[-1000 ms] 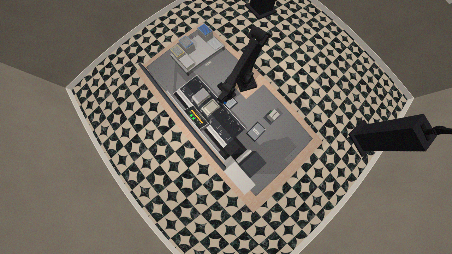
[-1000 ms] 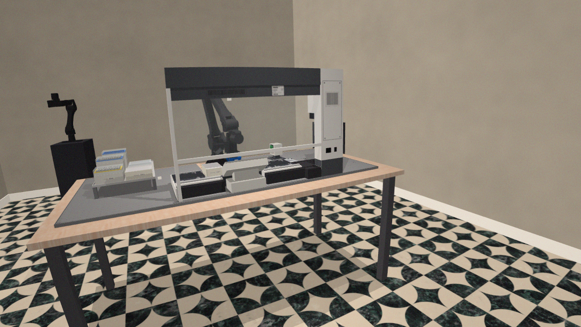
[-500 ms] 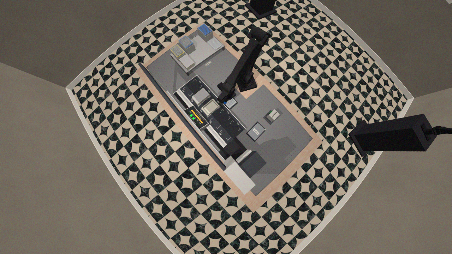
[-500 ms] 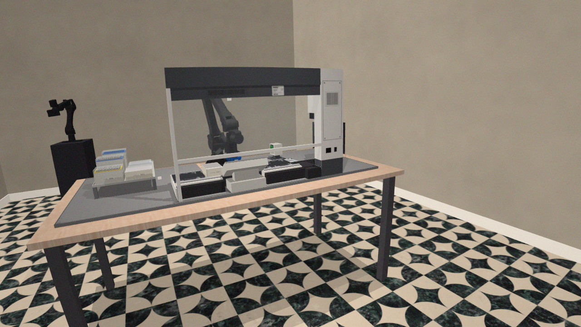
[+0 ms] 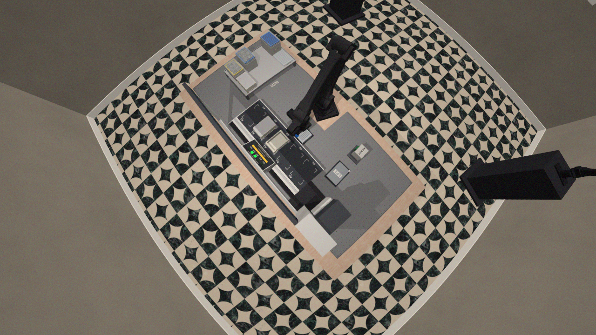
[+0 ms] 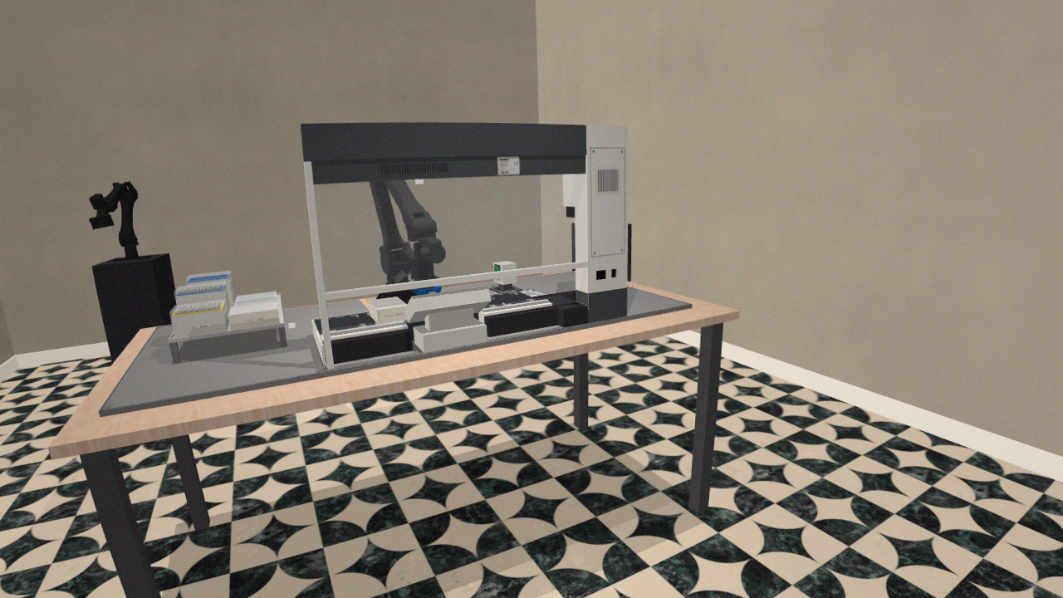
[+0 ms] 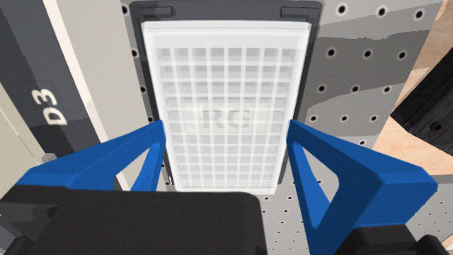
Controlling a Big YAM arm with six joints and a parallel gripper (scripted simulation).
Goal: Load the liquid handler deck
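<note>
My hand is 30 mm above the regrip nest RG. Round my hand: clear plate lid (360 mm to the left, 50 mm behind, 20 mm below); cream one-well reservoir (170 mm ahead, 30 mm above, 10 mm to the right); dark lid park LP1 (360 mm to the left, 50 mm behind, 30 mm below).
</note>
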